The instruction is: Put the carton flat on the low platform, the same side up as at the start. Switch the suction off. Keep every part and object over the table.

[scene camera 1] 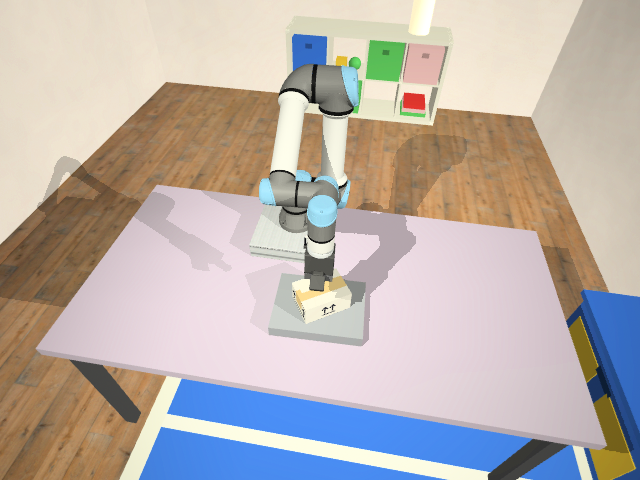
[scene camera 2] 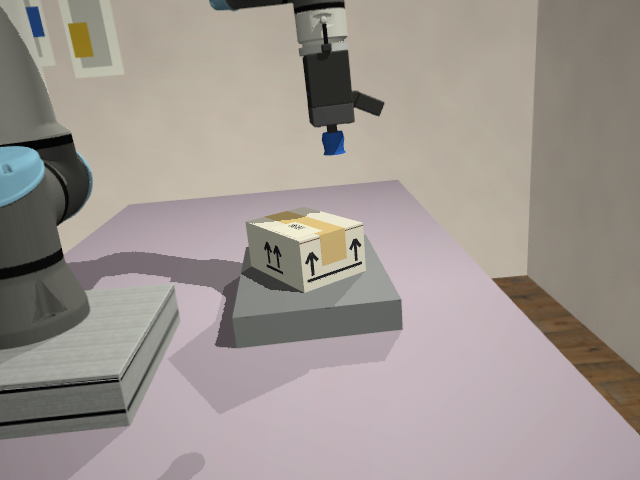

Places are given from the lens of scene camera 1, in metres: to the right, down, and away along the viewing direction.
cream carton (scene camera 1: pixel 313 305): -0.02, 0.21, 1.27
low grey platform (scene camera 1: pixel 345 327): 0.09, 0.30, 1.31
